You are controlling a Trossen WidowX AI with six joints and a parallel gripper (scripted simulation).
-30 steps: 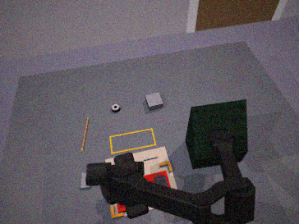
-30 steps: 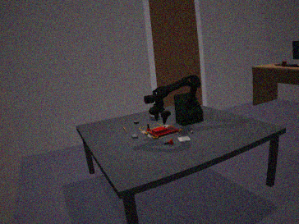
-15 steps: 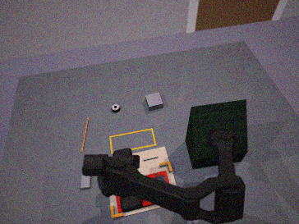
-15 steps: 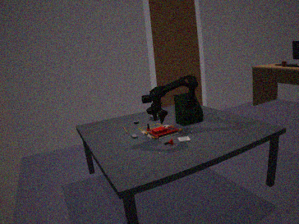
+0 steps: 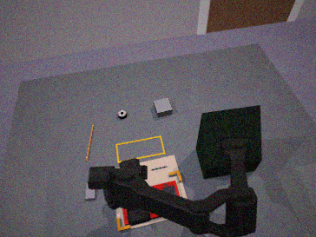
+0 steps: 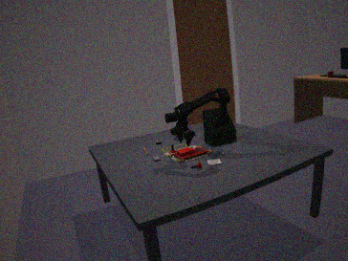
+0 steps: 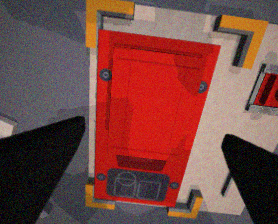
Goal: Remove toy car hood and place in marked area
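My gripper tip is 50 mm above the red hood. The rest, counted from my gripper tip: thin orange stick: 190 mm ahead, 280 mm to the right, 80 mm below; white square plate: 110 mm behind, 190 mm to the left, 80 mm below.
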